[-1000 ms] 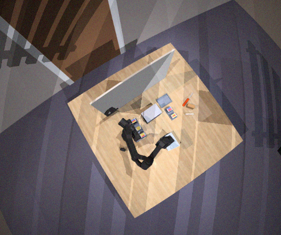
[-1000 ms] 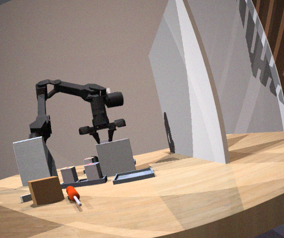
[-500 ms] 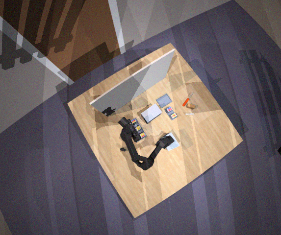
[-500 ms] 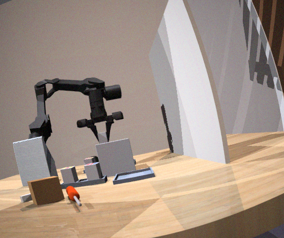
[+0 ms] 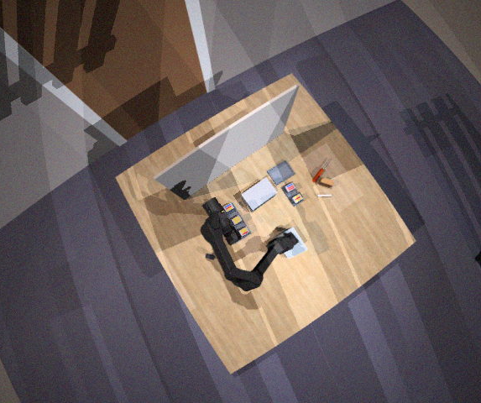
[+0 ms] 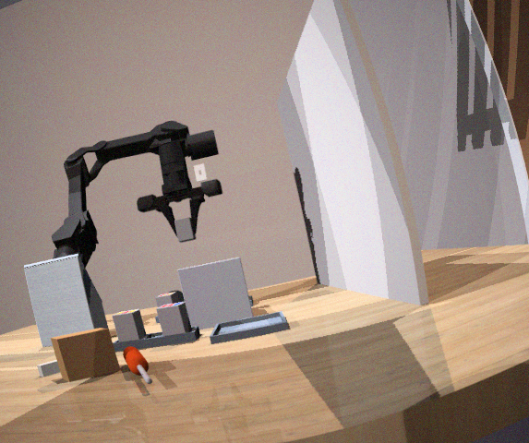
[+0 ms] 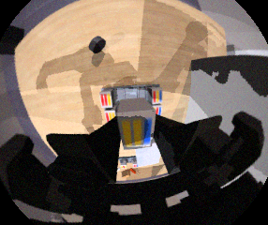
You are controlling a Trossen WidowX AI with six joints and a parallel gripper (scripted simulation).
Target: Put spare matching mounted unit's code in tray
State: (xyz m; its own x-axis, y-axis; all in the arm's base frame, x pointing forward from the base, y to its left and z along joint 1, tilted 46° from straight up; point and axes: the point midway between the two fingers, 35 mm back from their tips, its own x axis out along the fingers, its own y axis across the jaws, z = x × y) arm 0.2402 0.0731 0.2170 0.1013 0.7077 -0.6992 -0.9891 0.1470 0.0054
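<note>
My gripper tip is 6 cm short of the shallow grey tray, 42 cm to the left of it and 16 cm above it. Also, from my gripper tip: pale grey spare (2 cm above); then grey mounted unit (3 cm ahead, 22 cm to the right, 12 cm below); then black object (7 cm behind, 17 cm to the left, 14 cm below).
</note>
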